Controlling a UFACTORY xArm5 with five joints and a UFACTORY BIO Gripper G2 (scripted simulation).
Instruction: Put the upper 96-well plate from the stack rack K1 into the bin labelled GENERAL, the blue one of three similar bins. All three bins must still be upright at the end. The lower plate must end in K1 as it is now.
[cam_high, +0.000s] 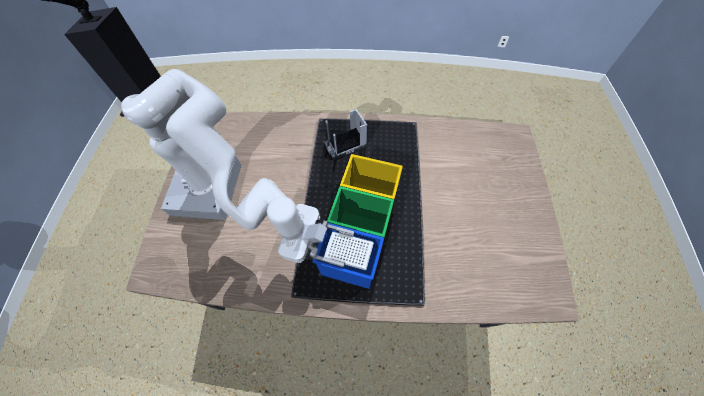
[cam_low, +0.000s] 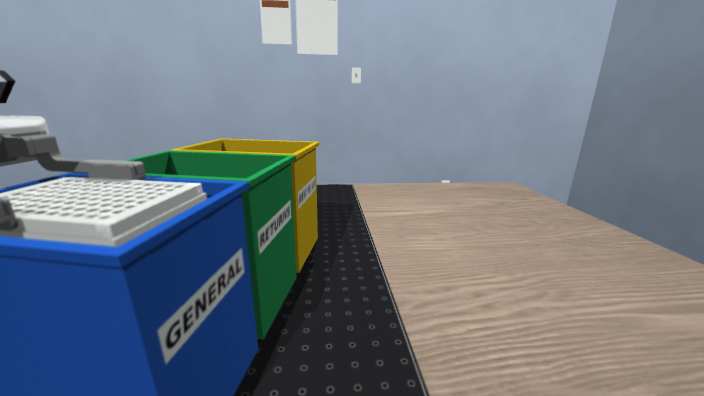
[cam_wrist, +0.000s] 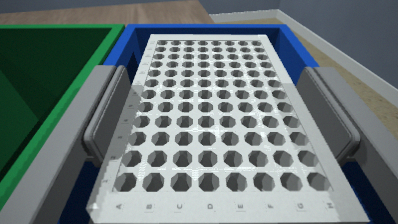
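The white 96-well plate is 2 cm ahead of my hand and 1 cm below it. Round my hand: yellow bin (8 cm ahead, 25 cm to the left, 10 cm below); green returns bin (5 cm ahead, 12 cm to the left, 10 cm below); blue general bin (2 cm ahead, 10 cm below).
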